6 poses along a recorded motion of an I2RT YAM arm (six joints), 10 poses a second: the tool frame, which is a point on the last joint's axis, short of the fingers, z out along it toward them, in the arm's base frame.
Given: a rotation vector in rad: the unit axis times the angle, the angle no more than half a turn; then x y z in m.
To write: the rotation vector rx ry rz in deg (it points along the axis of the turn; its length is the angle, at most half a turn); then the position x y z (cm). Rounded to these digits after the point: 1 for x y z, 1 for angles.
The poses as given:
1: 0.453 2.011 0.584 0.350 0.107 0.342
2: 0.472 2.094 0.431 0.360 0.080 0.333
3: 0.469 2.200 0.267 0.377 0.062 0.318
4: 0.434 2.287 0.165 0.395 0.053 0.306
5: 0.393 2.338 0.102 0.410 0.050 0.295
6: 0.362 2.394 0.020 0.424 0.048 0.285
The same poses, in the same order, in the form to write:
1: 26.0 115.2 33.5 35.0 10.7 34.2
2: 27.0 120.0 24.7 36.0 8.0 33.3
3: 26.9 126.1 15.3 37.7 6.2 31.8
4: 24.9 131.0 9.5 39.5 5.3 30.6
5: 22.5 134.0 5.8 41.0 5.0 29.5
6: 20.7 137.2 1.1 42.4 4.8 28.5
